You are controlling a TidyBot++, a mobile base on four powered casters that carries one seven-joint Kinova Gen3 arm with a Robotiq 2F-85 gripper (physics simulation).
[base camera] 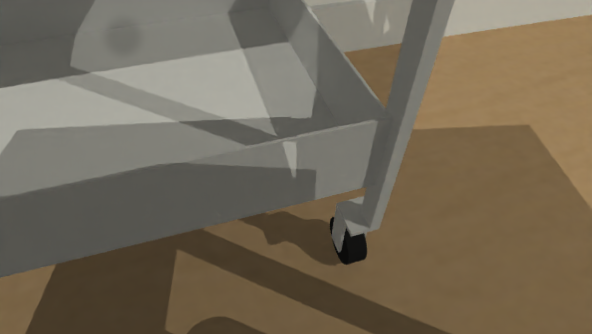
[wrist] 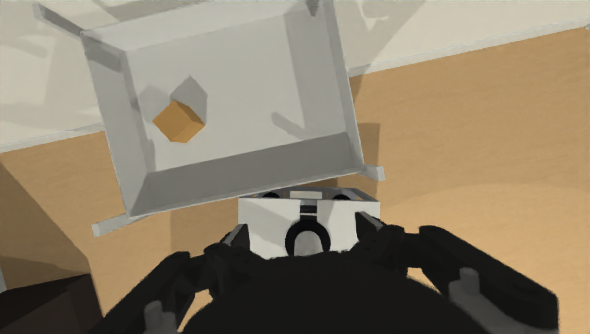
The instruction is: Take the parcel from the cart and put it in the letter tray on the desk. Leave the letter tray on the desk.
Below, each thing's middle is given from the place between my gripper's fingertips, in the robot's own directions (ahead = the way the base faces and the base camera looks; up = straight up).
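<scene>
Brown parcel [wrist: 178,122] located 110 mm ahead of my hand, 240 mm to the left of it and 230 mm below it.
</scene>
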